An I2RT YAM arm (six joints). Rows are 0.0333 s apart.
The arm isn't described. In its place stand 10 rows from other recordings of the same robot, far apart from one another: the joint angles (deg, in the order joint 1, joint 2, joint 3, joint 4, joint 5, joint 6), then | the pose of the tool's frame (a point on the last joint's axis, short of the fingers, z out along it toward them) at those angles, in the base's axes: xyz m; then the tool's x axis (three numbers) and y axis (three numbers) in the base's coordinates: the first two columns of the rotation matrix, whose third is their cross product.
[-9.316, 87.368, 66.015, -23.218, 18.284, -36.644] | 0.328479 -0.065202 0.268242 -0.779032 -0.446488 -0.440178 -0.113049 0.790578 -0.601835
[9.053, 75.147, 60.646, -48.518, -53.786, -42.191] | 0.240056 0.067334 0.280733 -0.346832 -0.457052 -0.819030 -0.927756 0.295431 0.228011
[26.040, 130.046, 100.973, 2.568, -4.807, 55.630] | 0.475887 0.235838 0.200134 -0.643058 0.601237 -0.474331 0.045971 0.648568 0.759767
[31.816, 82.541, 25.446, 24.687, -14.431, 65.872] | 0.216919 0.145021 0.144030 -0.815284 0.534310 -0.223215 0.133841 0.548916 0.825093
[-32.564, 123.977, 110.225, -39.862, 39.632, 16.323] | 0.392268 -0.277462 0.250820 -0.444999 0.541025 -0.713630 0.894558 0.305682 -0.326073
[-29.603, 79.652, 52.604, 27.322, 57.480, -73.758] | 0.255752 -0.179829 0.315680 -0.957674 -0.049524 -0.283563 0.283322 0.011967 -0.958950
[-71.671, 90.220, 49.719, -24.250, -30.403, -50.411] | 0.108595 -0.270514 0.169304 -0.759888 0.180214 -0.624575 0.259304 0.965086 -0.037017
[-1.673, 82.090, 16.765, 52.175, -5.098, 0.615] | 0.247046 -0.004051 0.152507 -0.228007 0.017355 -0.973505 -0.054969 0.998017 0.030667
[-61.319, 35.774, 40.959, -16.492, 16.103, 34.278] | 0.063560 -0.136761 0.328514 0.470482 0.267443 -0.840905 0.857346 0.086971 0.507341
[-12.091, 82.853, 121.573, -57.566, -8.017, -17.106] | 0.239792 -0.046290 0.540222 -0.324934 -0.228267 -0.917775 -0.018018 0.971753 -0.235313
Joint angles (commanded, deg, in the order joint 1, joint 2, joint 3, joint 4, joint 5, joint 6), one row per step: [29.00 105.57 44.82 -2.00 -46.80 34.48]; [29.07 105.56 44.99 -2.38 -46.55 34.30]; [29.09 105.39 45.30 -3.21 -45.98 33.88]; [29.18 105.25 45.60 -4.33 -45.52 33.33]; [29.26 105.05 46.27 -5.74 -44.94 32.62]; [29.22 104.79 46.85 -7.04 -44.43 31.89]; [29.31 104.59 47.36 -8.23 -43.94 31.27]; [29.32 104.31 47.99 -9.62 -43.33 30.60]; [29.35 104.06 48.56 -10.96 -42.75 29.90]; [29.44 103.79 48.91 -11.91 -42.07 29.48]
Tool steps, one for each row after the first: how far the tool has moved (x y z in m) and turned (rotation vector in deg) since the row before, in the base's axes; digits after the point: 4 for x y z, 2 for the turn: [0.0001 0.0004 0.0003 -0.28 -0.07 0.07]; [0.0004 0.0000 0.0012 -0.58 -0.27 0.02]; [-0.0003 0.0001 0.0008 -0.65 -0.03 0.23]; [0.0009 0.0007 0.0023 -0.66 -0.33 0.28]; [0.0009 0.0000 0.0024 -0.57 -0.38 0.21]; [0.0004 0.0005 0.0019 -0.57 -0.27 0.29]; [0.0008 0.0002 0.0027 -0.67 -0.35 0.20]; [0.0005 0.0002 0.0024 -0.66 -0.32 0.26]; [0.0000 0.0002 0.0019 -0.67 -0.33 0.10]
